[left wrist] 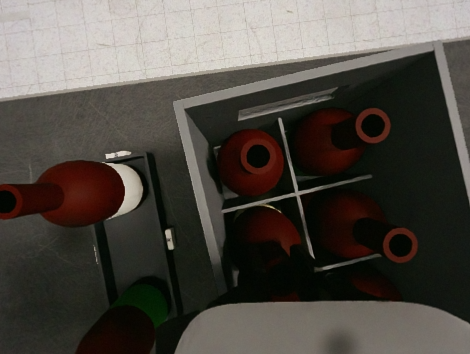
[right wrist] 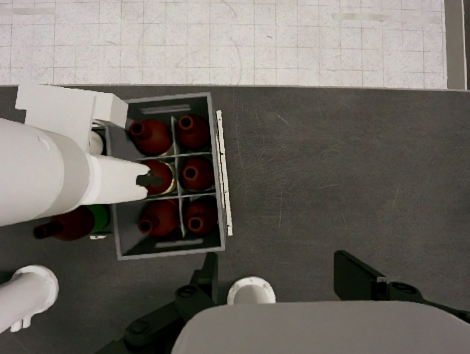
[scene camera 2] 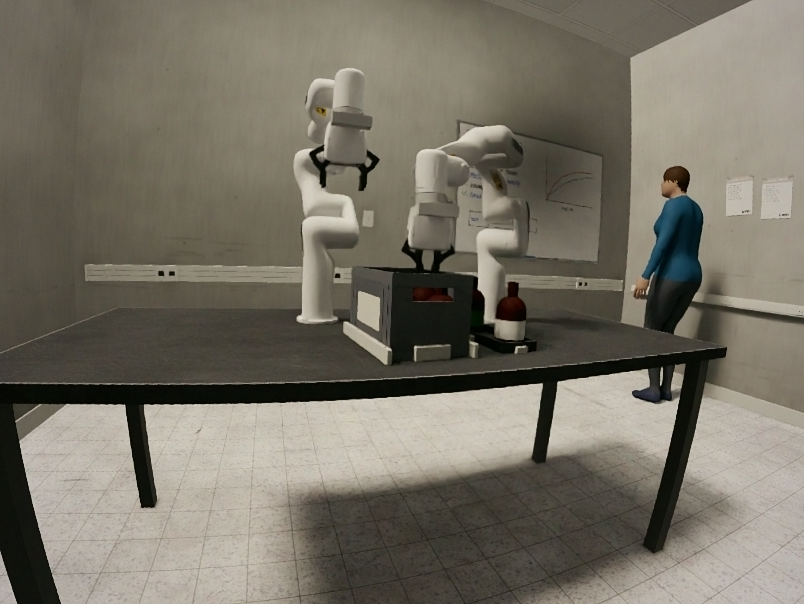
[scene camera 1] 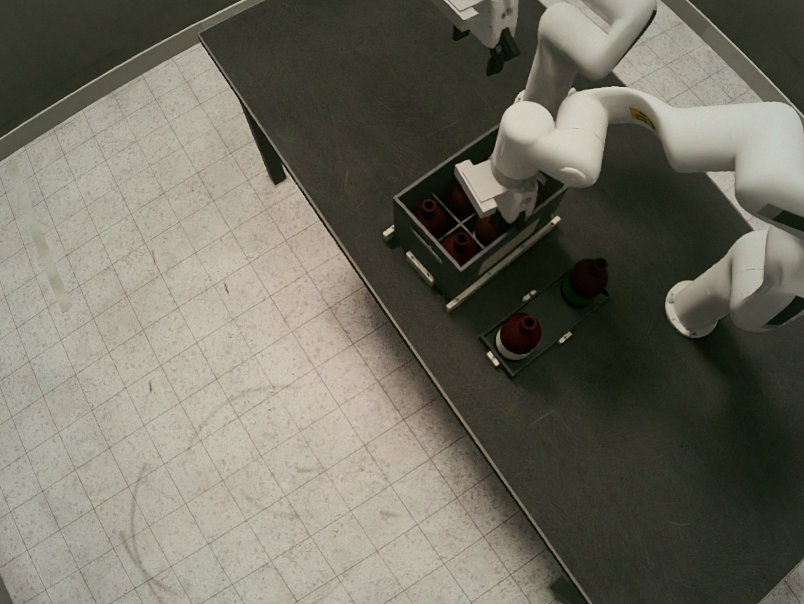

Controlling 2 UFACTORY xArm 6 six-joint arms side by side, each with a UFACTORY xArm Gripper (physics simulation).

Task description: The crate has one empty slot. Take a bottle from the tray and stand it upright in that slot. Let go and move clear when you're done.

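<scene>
The dark grey crate has dividers and dark red bottles in its slots. A cream-label bottle stands low in the middle slot of the row nearest the tray, about level with its neighbours. My left gripper is at crate-rim height, shut on this bottle's neck; its fingertips are partly hidden. My right gripper is open and empty, high above the table. The tray holds a white-label bottle and a green-label bottle.
Pale strips lie along the crate's base, and small pale blocks edge the tray. The crate walls and neighbouring bottles surround the left fingers closely. The left arm reaches over the table to the crate. A person stands beyond the table.
</scene>
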